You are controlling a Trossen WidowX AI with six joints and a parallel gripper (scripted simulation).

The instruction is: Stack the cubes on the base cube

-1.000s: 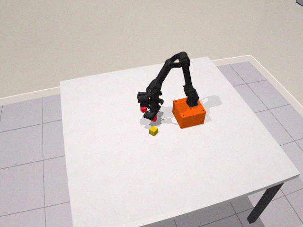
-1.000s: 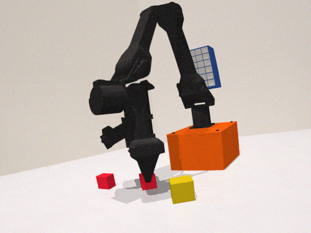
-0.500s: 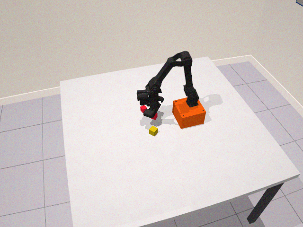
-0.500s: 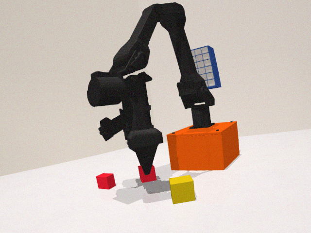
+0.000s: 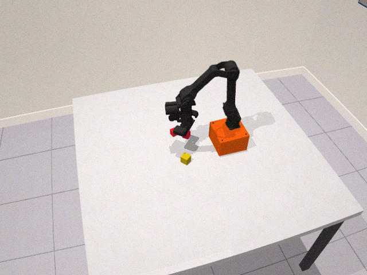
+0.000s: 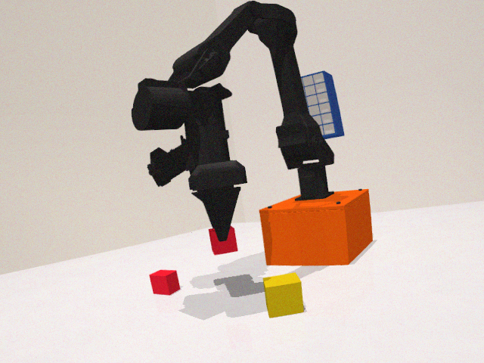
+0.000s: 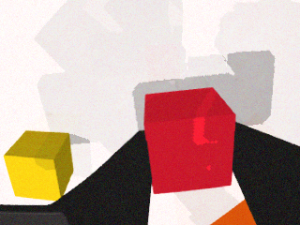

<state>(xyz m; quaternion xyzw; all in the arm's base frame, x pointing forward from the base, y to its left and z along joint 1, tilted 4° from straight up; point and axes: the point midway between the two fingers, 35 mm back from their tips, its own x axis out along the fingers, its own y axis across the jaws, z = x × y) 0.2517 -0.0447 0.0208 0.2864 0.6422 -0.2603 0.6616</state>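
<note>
My gripper tip is 4 cm short of the yellow cube, 11 cm to the right of it and 6 cm above it.
</note>
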